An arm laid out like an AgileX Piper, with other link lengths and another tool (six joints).
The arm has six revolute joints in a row. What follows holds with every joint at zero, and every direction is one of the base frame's.
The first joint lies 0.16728 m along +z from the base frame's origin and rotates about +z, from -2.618 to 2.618 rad.
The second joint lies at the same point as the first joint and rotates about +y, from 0 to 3.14 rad.
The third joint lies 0.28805 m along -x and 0.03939 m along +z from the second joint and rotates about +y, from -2.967 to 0 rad.
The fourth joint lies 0.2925 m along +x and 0.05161 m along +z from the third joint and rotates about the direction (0.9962, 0, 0.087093), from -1.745 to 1.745 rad.
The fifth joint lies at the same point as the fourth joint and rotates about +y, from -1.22 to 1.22 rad.
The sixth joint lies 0.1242 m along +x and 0.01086 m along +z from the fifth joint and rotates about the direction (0.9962, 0, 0.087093), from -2.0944 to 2.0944 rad.
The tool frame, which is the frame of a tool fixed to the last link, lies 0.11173 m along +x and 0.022 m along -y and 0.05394 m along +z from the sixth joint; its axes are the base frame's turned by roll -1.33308, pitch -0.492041 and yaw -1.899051 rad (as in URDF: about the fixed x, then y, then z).
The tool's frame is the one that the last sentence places.
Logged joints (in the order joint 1, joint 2, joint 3, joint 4, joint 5, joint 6), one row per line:
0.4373, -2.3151, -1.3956, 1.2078, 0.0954, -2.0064
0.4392, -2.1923, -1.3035, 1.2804, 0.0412, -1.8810
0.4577, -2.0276, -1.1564, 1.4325, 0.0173, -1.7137
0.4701, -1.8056, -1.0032, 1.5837, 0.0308, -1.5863
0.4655, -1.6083, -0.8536, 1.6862, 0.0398, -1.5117
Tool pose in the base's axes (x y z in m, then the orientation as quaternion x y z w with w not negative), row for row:
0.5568, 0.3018, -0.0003, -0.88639, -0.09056, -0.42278, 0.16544
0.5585, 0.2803, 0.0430, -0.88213, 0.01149, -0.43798, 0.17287
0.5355, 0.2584, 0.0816, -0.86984, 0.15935, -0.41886, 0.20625
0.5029, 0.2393, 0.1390, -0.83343, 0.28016, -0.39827, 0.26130
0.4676, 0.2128, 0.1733, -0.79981, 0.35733, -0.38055, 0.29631
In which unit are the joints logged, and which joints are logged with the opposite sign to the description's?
The joints are logged in radians. Opposite sign: joint 2.
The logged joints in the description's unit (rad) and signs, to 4 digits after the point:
0.4373, 2.3151, -1.3956, 1.2078, 0.0954, -2.0064
0.4392, 2.1923, -1.3035, 1.2804, 0.0412, -1.8810
0.4577, 2.0276, -1.1564, 1.4325, 0.0173, -1.7137
0.4701, 1.8056, -1.0032, 1.5837, 0.0308, -1.5863
0.4655, 1.6083, -0.8536, 1.6862, 0.0398, -1.5117

